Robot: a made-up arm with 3 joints. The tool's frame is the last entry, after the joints.
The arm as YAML. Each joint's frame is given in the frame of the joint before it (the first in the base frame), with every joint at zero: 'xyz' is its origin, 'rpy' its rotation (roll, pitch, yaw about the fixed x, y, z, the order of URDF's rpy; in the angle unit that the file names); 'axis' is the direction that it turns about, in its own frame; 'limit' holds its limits. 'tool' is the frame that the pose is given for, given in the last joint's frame.
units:
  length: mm
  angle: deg
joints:
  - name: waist
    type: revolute
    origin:
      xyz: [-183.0, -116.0, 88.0]
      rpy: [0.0, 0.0, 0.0]
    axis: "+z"
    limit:
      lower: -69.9
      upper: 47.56
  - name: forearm
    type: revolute
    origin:
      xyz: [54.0, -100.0, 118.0]
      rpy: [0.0, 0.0, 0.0]
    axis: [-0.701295, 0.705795, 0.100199]
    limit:
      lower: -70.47
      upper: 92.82
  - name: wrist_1
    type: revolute
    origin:
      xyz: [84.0, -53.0, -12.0]
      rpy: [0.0, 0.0, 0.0]
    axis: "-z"
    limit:
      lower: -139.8
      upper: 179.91
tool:
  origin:
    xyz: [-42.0, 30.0, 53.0]
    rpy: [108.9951, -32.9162, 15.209]
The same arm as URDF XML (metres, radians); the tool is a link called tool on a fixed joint. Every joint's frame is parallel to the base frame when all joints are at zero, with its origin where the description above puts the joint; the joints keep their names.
<robot name="arm">
  <link name="base"/>
  <link name="link1"/>
  <link name="link2"/>
  <link name="link3"/>
  <link name="tool"/>
  <joint name="waist" type="revolute">
    <parent link="base"/>
    <child link="link1"/>
    <origin xyz="-0.1830 -0.1160 0.0880"/>
    <axis xyz="0 0 1"/>
    <limit lower="-1.2200" upper="0.8301"/>
  </joint>
  <joint name="forearm" type="revolute">
    <parent link="link1"/>
    <child link="link2"/>
    <origin xyz="0.0540 -0.1000 0.1180"/>
    <axis xyz="-0.701295 0.705795 0.100199"/>
    <limit lower="-1.2299" upper="1.6200"/>
  </joint>
  <joint name="wrist_1" type="revolute">
    <parent link="link2"/>
    <child link="link3"/>
    <origin xyz="0.0840 -0.0530 -0.0120"/>
    <axis xyz="0 0 -1"/>
    <limit lower="-2.4400" upper="3.1400"/>
  </joint>
  <joint name="tool_joint" type="fixed">
    <parent link="link3"/>
    <child link="tool"/>
    <origin xyz="-0.0420 0.0300 0.0530" rpy="1.9023 -0.5745 0.2654"/>
  </joint>
</robot>

